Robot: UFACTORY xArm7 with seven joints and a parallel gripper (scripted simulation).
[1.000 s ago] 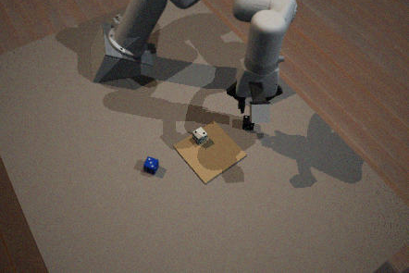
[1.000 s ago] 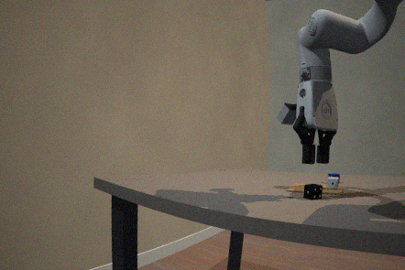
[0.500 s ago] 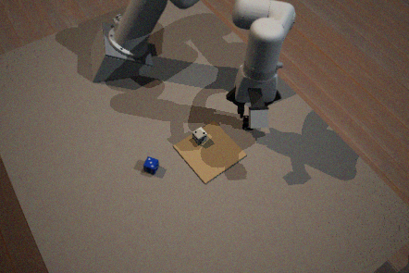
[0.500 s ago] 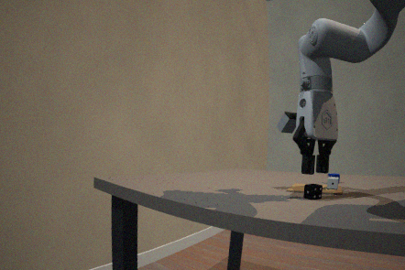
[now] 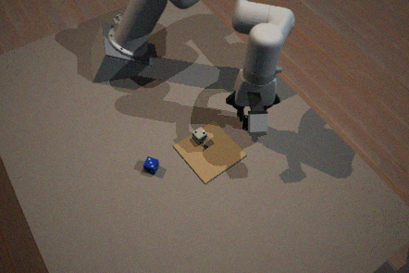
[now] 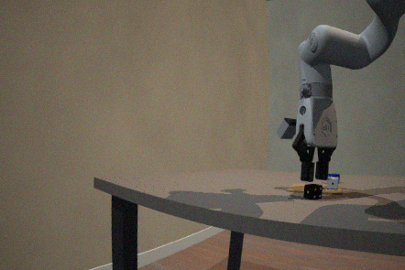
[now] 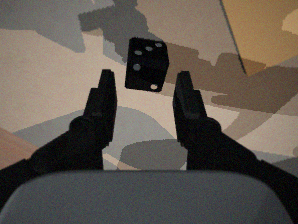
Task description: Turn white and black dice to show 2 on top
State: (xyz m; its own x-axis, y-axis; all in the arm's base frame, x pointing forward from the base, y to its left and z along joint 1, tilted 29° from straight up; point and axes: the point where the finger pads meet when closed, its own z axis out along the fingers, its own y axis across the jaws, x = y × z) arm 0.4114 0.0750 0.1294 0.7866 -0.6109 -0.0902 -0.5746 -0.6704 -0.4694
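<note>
The black die is 4 cm below my hand. The rest, counted from my hand: blue die (29 cm to the right, 5 cm behind, 4 cm below); white die (14 cm to the right, 5 cm behind, 4 cm below); tan mat (14 cm to the right, 6 cm below).
</note>
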